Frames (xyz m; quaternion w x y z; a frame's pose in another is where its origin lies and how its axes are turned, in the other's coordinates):
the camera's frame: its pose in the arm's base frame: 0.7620 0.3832 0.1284 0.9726 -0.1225 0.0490 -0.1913
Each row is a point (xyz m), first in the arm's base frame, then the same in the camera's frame.
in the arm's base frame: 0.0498 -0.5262 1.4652
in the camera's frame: -0.3721 -1.4156 0.9893
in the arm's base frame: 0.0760 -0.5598 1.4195
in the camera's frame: -0.3328 -1.4246 0.9416
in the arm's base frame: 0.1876 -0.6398 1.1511
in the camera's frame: -0.1862 -1.3872 0.6808
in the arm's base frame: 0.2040 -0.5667 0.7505
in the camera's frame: -0.1797 -1.2127 0.3125
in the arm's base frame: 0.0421 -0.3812 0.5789
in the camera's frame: -0.3919 -1.0606 0.1646
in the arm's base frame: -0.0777 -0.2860 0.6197
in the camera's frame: -0.5409 -1.0288 0.2079
